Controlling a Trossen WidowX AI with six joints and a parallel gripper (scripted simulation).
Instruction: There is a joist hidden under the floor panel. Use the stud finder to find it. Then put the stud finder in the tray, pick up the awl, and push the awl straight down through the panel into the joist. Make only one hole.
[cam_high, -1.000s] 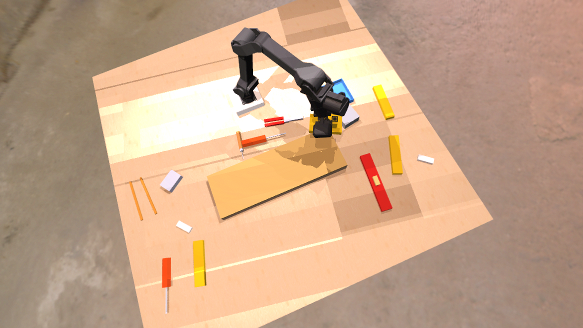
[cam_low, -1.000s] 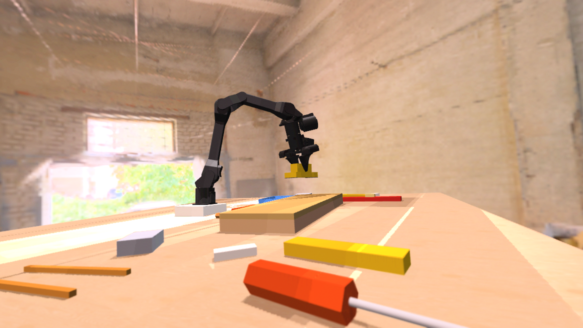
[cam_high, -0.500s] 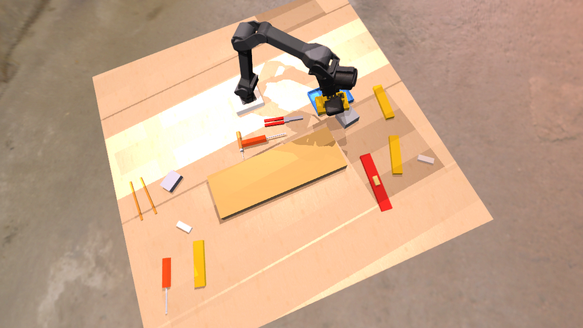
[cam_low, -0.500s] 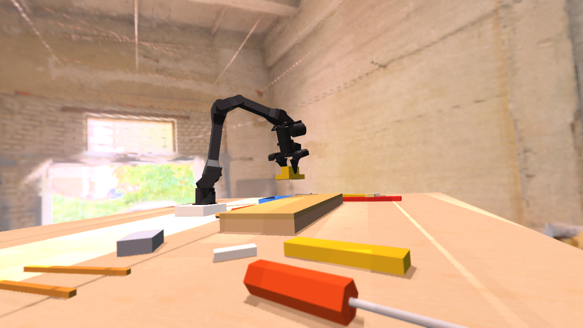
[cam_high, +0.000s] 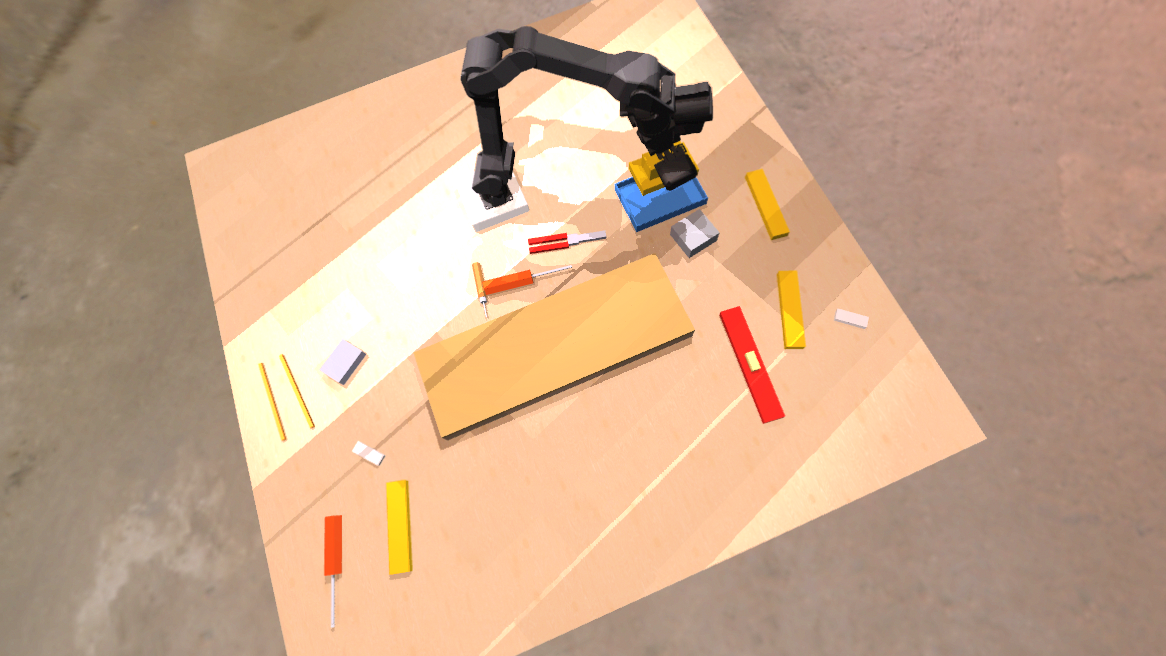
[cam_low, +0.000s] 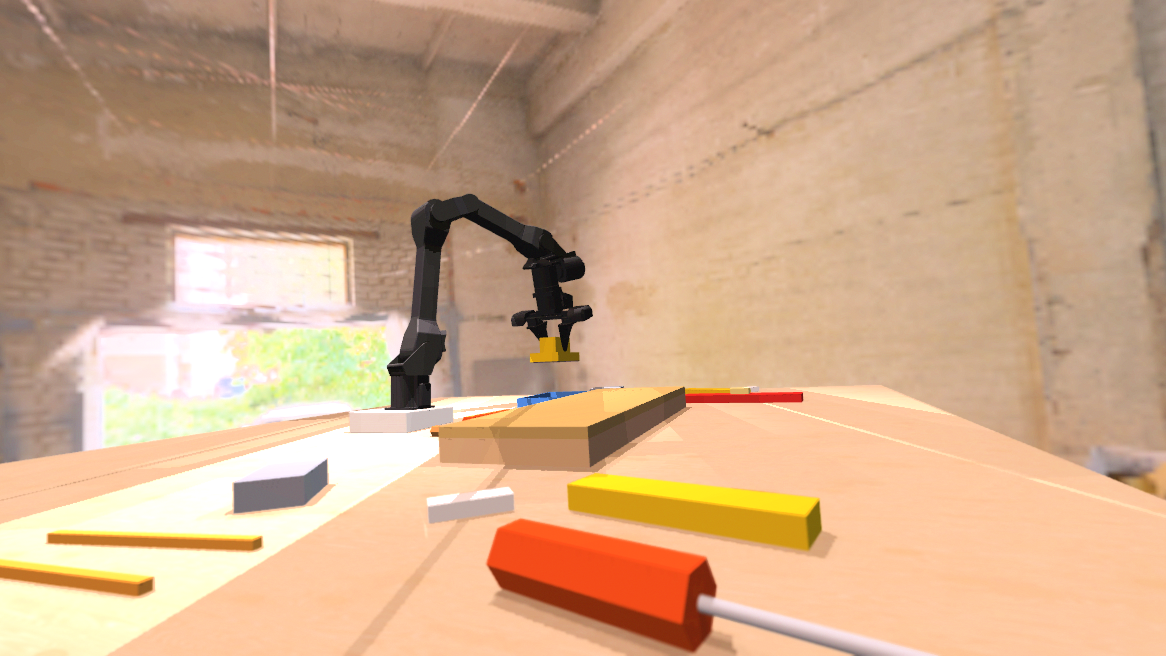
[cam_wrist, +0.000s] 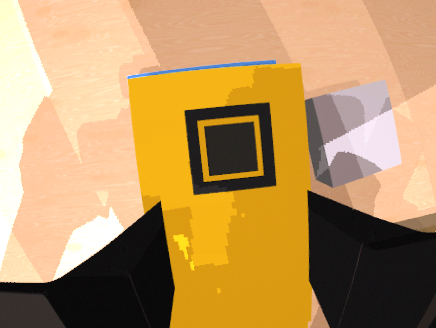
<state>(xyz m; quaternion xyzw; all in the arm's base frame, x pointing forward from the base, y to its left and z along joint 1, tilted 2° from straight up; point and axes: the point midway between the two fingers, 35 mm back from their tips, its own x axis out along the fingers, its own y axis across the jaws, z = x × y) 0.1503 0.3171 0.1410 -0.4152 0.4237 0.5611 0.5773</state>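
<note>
The blue tray lies 1 cm behind my gripper tip, 1 cm to the right of it and 11 cm below it. Round my gripper tip: red level 41 cm ahead, 2 cm to the right, 11 cm below; then stud finder 1 cm to the left, 2 cm above; then awl 5 cm ahead, 44 cm to the right, 12 cm below.
</note>
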